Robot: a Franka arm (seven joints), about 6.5 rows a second.
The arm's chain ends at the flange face. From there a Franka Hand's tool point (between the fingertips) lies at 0.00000 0.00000 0.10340 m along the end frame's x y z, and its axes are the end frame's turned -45 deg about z.
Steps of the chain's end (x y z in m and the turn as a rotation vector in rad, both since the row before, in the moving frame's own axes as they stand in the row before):
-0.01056 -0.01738 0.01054 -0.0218 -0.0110 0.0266
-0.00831 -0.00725 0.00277 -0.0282 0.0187 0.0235
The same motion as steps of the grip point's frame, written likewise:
0.00241 -0.01900 0.01051 -0.0076 -0.0232 0.0266
-0.00148 -0.00758 0.00271 -0.0332 -0.0067 0.0235

